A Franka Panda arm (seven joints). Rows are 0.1 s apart.
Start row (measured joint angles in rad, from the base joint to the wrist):
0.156, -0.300, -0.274, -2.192, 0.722, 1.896, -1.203
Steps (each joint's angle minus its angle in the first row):
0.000, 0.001, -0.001, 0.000, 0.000, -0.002, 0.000
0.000, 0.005, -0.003, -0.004, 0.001, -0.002, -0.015
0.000, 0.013, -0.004, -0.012, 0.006, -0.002, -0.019
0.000, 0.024, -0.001, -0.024, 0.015, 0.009, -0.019
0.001, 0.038, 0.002, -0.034, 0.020, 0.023, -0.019
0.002, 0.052, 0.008, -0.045, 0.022, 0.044, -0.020
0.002, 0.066, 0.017, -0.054, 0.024, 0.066, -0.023
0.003, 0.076, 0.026, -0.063, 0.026, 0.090, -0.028
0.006, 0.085, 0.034, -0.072, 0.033, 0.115, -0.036
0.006, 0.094, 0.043, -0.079, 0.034, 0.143, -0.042
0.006, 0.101, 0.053, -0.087, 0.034, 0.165, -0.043
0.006, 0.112, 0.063, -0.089, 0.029, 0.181, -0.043
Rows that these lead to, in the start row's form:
0.156, -0.299, -0.275, -2.192, 0.722, 1.894, -1.203
0.156, -0.295, -0.277, -2.196, 0.723, 1.894, -1.218
0.156, -0.287, -0.278, -2.204, 0.728, 1.894, -1.222
0.156, -0.276, -0.275, -2.216, 0.737, 1.905, -1.222
0.157, -0.262, -0.272, -2.226, 0.742, 1.919, -1.222
0.158, -0.248, -0.266, -2.237, 0.744, 1.940, -1.223
0.158, -0.234, -0.257, -2.246, 0.746, 1.962, -1.226
0.159, -0.224, -0.248, -2.255, 0.748, 1.986, -1.231
0.162, -0.215, -0.240, -2.264, 0.755, 2.011, -1.239
0.162, -0.206, -0.231, -2.271, 0.756, 2.039, -1.245
0.162, -0.199, -0.221, -2.279, 0.756, 2.061, -1.246
0.162, -0.188, -0.211, -2.281, 0.751, 2.077, -1.246

